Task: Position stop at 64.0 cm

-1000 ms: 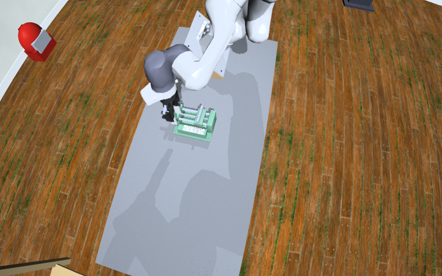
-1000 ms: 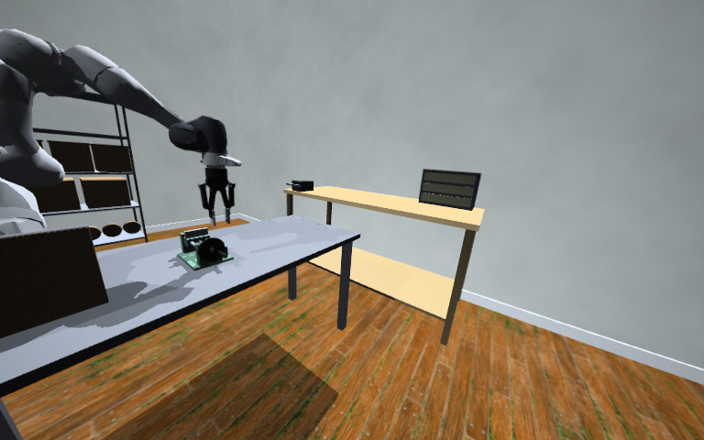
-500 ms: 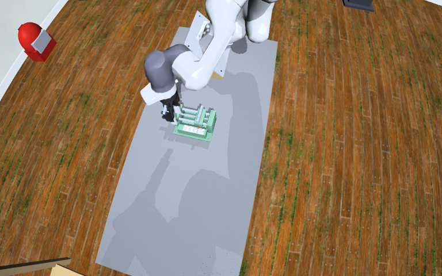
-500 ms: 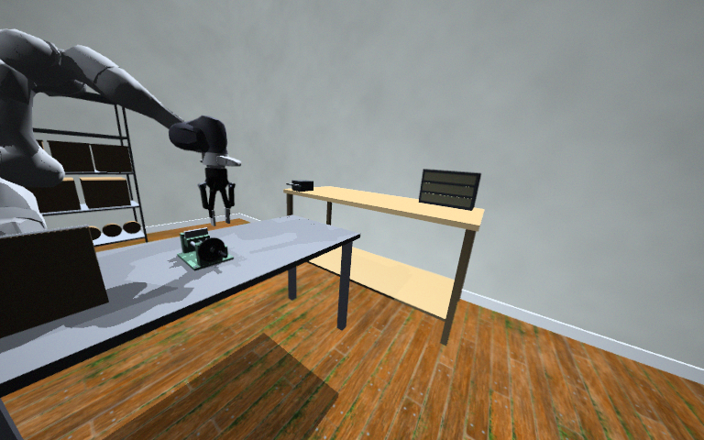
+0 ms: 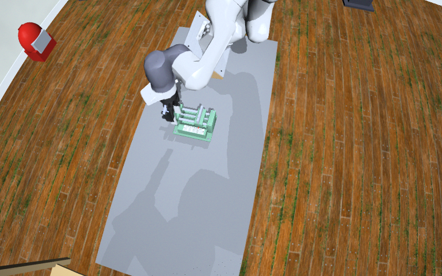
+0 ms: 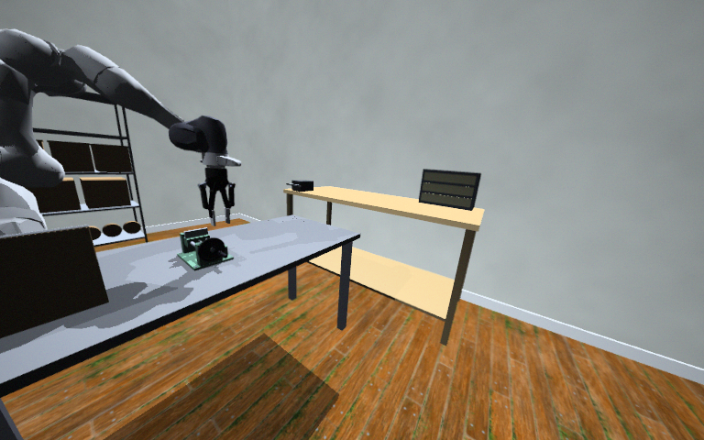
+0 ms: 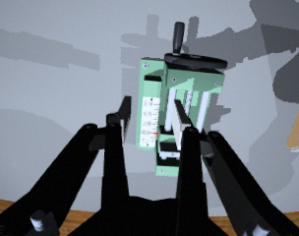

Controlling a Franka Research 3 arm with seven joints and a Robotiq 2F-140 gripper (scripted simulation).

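My hand is 130 mm above the dark handwheel, 60 mm to the left of it and 50 mm past it. The rest, counted from my hand: stop carriage: 100 mm to the left, 100 mm below, 40 mm behind.
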